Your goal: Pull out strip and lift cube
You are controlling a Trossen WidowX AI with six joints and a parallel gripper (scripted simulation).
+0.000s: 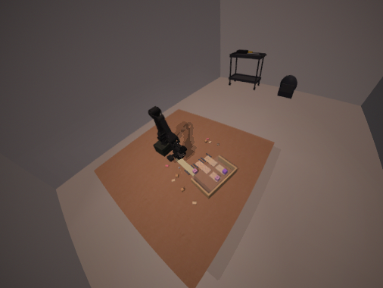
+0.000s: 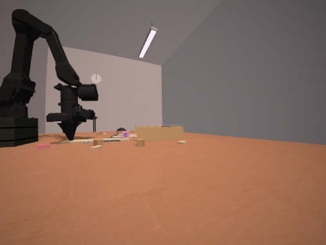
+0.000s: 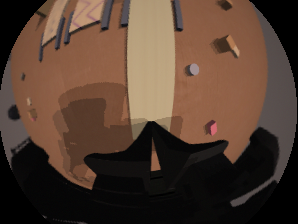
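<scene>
Now: gripper tip 9 cm short of the one-piece strip and 3 cm to the left of it.
</scene>
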